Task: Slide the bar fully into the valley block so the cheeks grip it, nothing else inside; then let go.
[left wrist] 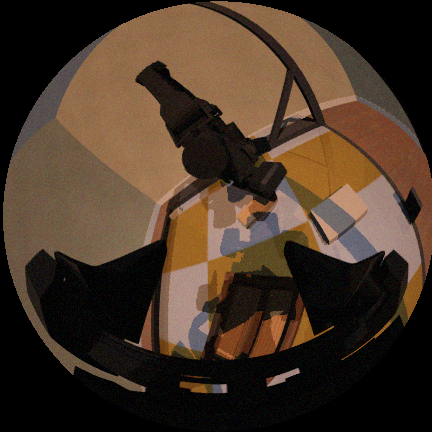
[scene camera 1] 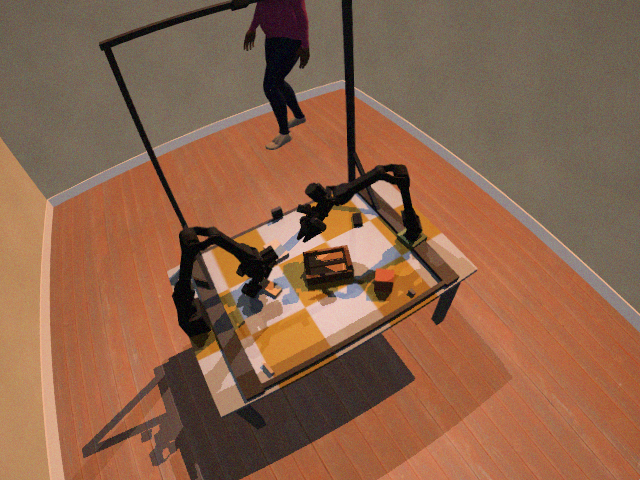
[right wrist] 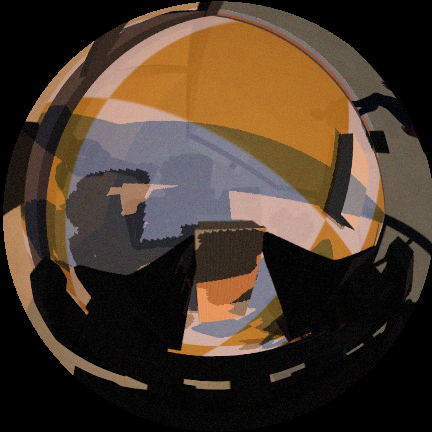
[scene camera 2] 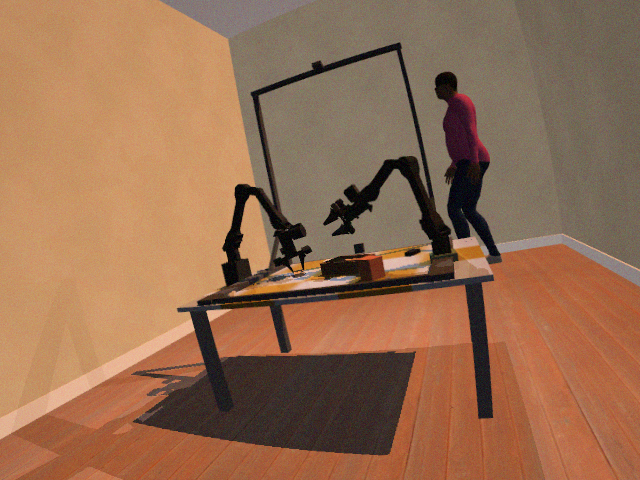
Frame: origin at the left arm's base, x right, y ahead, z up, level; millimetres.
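Where they show: left gripper, fingertip midpoint: (left wrist: 227, 247) (scene camera 1: 300, 240) (scene camera 2: 327, 230); right gripper, fingertip midpoint: (scene camera 1: 263, 283) (right wrist: 229, 239); left arm's base, link origin: (scene camera 1: 412, 235) (scene camera 2: 442, 252); right arm's base, link origin: (left wrist: 221, 130) (scene camera 1: 188, 311) (scene camera 2: 234, 261).
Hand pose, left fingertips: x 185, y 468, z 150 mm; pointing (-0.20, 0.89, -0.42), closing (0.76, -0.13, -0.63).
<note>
Each offset is from my left fingertips to the top centre of the thing.
The bar, a flat wooden piece @(dz -165, dx +4, dy +178 mm) (scene camera 1: 273, 291) (left wrist: 246, 216) (right wrist: 225, 295), lies on the table at the left in scene camera 1. My right gripper (scene camera 2: 297, 270) (right wrist: 229, 239) points down at it, with its fingertips against both long sides, shut on it. The valley block appears to be the brown open box @(dz -129, dx -67, dy -75 mm) (scene camera 1: 330, 278) (scene camera 2: 337, 267) (left wrist: 260, 281) with two wooden cheeks inside and a gap between them. It stands mid-table, apart from the bar. My left gripper (scene camera 1: 303, 239) (scene camera 2: 330, 228) (left wrist: 227, 247) is open and empty, above and behind the box. The box's interior is partly hidden in scene camera 2.
An orange-red block @(dz -106, dx -283, dy -199 mm) (scene camera 1: 383, 279) (scene camera 2: 376, 267) stands right of the box. A pale flat block @(dz -160, dx +152, dy +54 mm) (left wrist: 342, 212) lies behind the right gripper. A dark block @(dz -163, dx +66, dy -351 mm) (scene camera 1: 357, 220) (scene camera 2: 412, 252) lies near the left arm, and a dark cube @(dz -124, dx +334, dy -69 mm) (scene camera 1: 277, 212) (scene camera 2: 358, 248) stands at the back edge.
</note>
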